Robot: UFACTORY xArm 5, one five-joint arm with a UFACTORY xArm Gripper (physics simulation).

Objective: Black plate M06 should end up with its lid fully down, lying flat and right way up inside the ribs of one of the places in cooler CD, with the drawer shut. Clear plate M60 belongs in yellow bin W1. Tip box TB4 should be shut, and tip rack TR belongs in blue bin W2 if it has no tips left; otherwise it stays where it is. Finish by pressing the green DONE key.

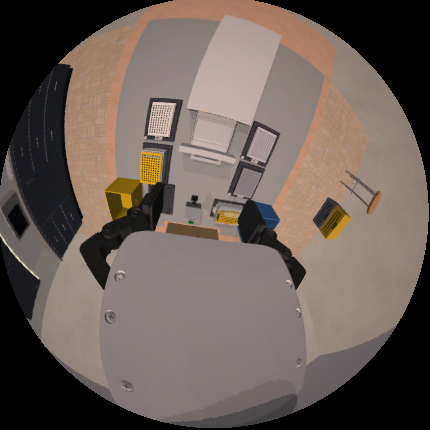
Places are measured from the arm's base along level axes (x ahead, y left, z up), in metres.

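Where they show: gripper, fingertip midpoint: (203,202).
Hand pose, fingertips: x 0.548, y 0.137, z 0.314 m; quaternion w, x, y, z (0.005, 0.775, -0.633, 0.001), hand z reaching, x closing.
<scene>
Each offset is from my fingertips to the top centre of the thing. "pt": to the spot under its first point.
My gripper (203,202) is open with nothing between its fingers, high above the table. The pale cooler (235,70) has its drawer @[pt 0.020 m right, 0.051 m ahead, 0.384 m down] (214,132) pulled out; the ribs inside cannot be made out. A white plate with dark wells @[0.181 m left, 0.028 m ahead, 0.371 m down] (161,119) lies on a dark holder at left. A pale plate @[0.199 m right, 0.099 m ahead, 0.371 m down] (261,143) and a flat grey piece @[0.235 m right, 0.071 m back, 0.371 m down] (247,181) lie on holders at right. A yellow gridded rack @[0.146 m left, 0.147 m back, 0.320 m down] (151,167) is at left. A container with yellow contents @[0.240 m right, 0.242 m back, 0.323 m down] (228,216) is partly behind the right finger. Labels and tips are too small to tell. The green key @[pt 0.088 m right, 0.324 m back, 0.325 m down] (191,221) is near the front.
The yellow bin @[0.237 m left, 0.350 m back, 0.277 m down] (125,186) stands at the left front and the blue bin @[0.397 m right, 0.221 m back, 0.277 m down] (267,214) at the right front, partly behind the fingers. A dark holder @[0.080 m left, 0.307 m back, 0.379 m down] (169,199) is beside the left finger. A small grey device @[0.082 m right, 0.312 m back, 0.313 m down] (193,208) stands between the fingers. A brown block (192,230) is at the front edge.
</scene>
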